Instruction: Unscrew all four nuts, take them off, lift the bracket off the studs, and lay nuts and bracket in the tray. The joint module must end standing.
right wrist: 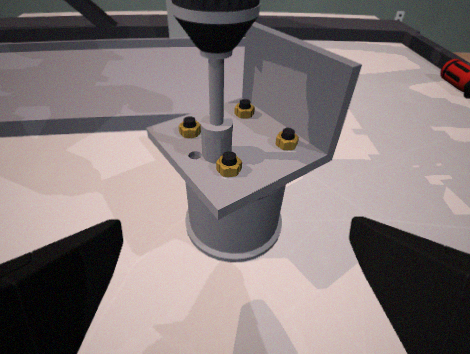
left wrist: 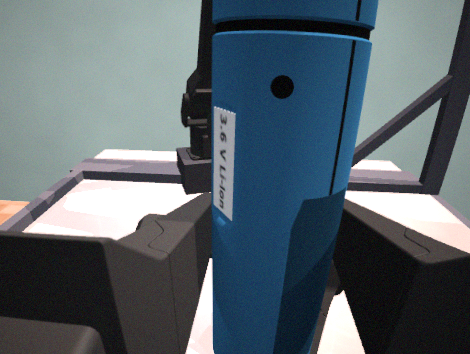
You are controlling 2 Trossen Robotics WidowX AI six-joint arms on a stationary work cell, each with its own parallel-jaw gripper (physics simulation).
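Places are measured from the left arm's base along level axes (x ahead, y left, z up), in millimetres.
Pixels of known places: left gripper, fingertip midpoint: (left wrist: 270,205); right gripper, fingertip midpoint: (right wrist: 237,229); right arm's base, origin of the base link: (left wrist: 205,153).
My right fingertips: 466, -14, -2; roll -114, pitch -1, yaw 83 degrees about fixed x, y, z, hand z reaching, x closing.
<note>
Behind a point stands the place of what it marks, as x, y, z.
My left gripper (left wrist: 270,205) {440, -19, 137} is shut on a blue power screwdriver (left wrist: 280,150) {406, -14, 170} with a "3.6 V Li-Ion" label. In the right wrist view the driver's black chuck (right wrist: 217,27) {438, -19, 63}, shaft and grey socket (right wrist: 216,142) {430, -18, 14} point down over the bracket. The socket is beside the front nut (right wrist: 229,165) {439, -14, 7}; I cannot tell if it touches the plate. Other brass nuts (right wrist: 190,128) {407, -29, 7} (right wrist: 244,109) {391, 2, 7} (right wrist: 287,140) {423, 17, 7} sit around dark studs. The grey L-shaped bracket (right wrist: 265,172) {439, 3, 2} lies on the upright joint module (right wrist: 240,210) {440, -8, -21}. My right gripper (right wrist: 237,229) {466, -14, -2} is open and empty in front of the module.
A grey tray (right wrist: 75,127) {293, -132, -58} is behind and left of the module. A red and black object (right wrist: 456,75) {234, 307, -46} is at the far right. Dark frame bars (left wrist: 400,122) {851, -325, 81} and a black upright device (left wrist: 199,105) stand behind the driver in the left wrist view.
</note>
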